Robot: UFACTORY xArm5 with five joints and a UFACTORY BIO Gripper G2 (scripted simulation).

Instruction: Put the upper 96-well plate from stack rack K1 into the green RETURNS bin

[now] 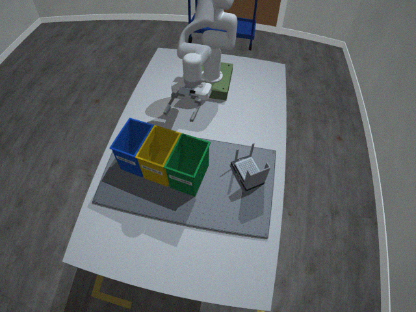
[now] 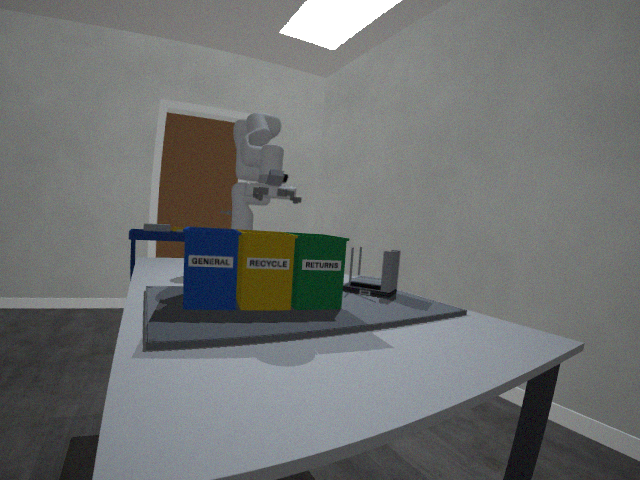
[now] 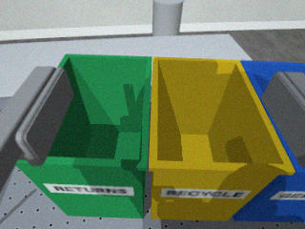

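The black plate lies 60 mm ahead of my hand, 320 mm to the left of it and 250 mm below it. Round my hand: blue general bin: 90 mm ahead, 200 mm to the right, 190 mm below; then green returns bin: 120 mm ahead, 60 mm to the left, 190 mm below; then yellow recycle bin: 100 mm ahead, 70 mm to the right, 190 mm below.
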